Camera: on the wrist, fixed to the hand. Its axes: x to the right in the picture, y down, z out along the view.
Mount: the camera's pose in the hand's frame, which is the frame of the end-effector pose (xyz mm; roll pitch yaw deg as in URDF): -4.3 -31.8 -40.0 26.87 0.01 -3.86
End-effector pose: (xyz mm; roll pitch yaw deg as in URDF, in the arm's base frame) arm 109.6 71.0 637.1 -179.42 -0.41 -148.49
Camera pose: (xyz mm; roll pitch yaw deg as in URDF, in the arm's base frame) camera 129.9 46.6 677.4 -152.58 -0.46 -144.63
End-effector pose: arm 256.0 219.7 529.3 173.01 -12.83 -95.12
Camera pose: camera 293.4 228.5 563.3 -160.97 -12.34 -91.20
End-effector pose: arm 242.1 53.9 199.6 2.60 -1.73 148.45
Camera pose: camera 260.4 77.8 158.1 29.58 -1.54 144.59
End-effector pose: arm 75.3 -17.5 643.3 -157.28 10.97 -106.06
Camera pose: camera 87.2 -26.3 692.4 -129.77 9.45 -102.45
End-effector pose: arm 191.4 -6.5 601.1 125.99 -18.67 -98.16
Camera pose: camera 242.4 -10.4 597.6 152.17 -15.54 -95.80
